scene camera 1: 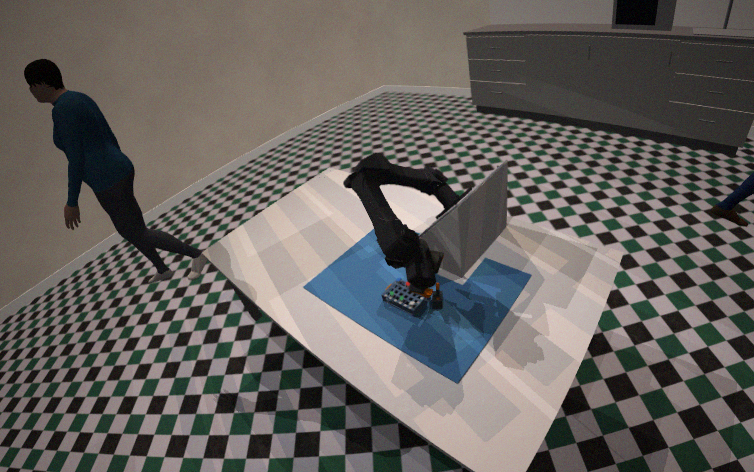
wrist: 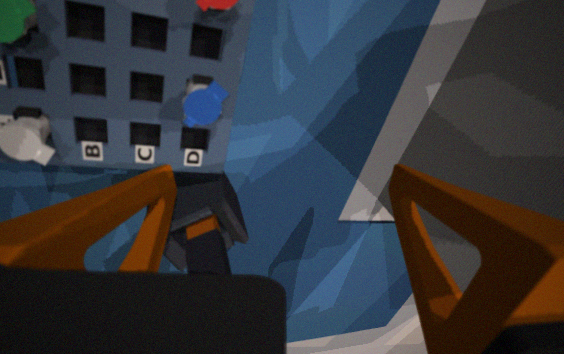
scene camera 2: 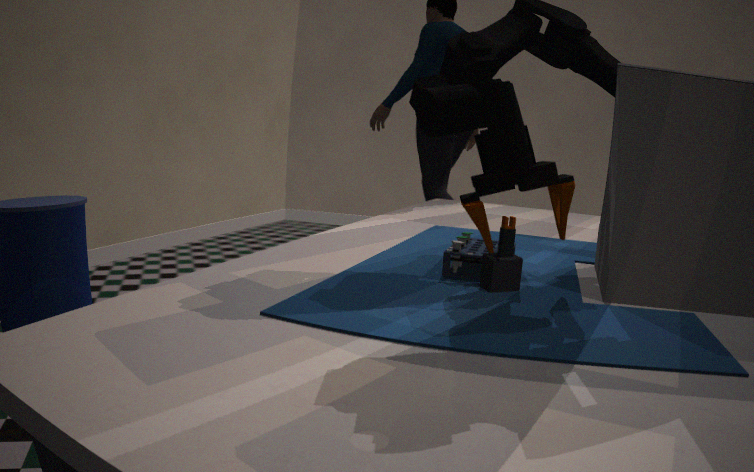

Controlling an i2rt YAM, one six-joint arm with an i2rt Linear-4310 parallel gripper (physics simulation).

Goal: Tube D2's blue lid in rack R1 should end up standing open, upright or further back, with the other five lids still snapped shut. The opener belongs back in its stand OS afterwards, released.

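Frame: origin at the arm's base, x back, y right, z up, level; millimetres.
Seen in the pictures: gripper, between the fingertips: (wrist: 282, 176) (scene camera 2: 528, 248); arm's base, origin of its link: (scene camera 1: 454, 204) (scene camera 2: 707, 190).
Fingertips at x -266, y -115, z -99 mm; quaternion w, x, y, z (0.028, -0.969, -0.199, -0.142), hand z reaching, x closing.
Observation:
Pixels of each thing's top centre, then the offset from my fingertips to it. "spot": a spot on its surface instead. Level surfaces: height alone.
- Rack R1, centre of its top: (scene camera 2: 484, 237) (scene camera 1: 403, 290) dy +49, dx -73, dz -2 mm
- green lid, a spot on its surface: (wrist: 14, 21) spot: dy +32, dx -95, dz -2 mm
- white lid, centre of its top: (wrist: 20, 143) dy -7, dx -94, dz -2 mm
- red lid, a spot on its surface: (wrist: 217, 3) spot: dy +54, dx -44, dz -2 mm
- dark opener, centre of its top: (wrist: 217, 331) (scene camera 2: 508, 216) (scene camera 1: 436, 284) dy -46, dx -21, dz +42 mm
- blue mat, height of its surface: dz -44 mm
Rack R1 (scene camera 1: 396, 302) (scene camera 2: 470, 271) (wrist: 118, 100) sits on the mat. In the wrist view, D2's blue lid (wrist: 202, 106) shows as a round disc over its tube and looks closed, though its exact tilt is hard to tell. A green lid (wrist: 14, 21), a white lid (wrist: 25, 140) and a red lid (wrist: 217, 3) also show. The dark opener (scene camera 1: 437, 289) (scene camera 2: 506, 240) (wrist: 207, 250) with orange prongs stands upright in stand OS (scene camera 1: 437, 305) (scene camera 2: 501, 273) (wrist: 200, 196). My gripper (scene camera 2: 527, 245) (wrist: 282, 176) is wide open; the opener is between its fingers, much closer to the left one.
A tall grey panel (scene camera 1: 472, 222) (scene camera 2: 678, 189) (wrist: 500, 100) stands upright beside the blue mat (scene camera 1: 345, 283) (scene camera 2: 356, 311), on the side of my right finger in the wrist view. The stand is right beside the rack's labelled edge. A person (scene camera 1: 91, 139) (scene camera 2: 436, 61) is beyond the table.

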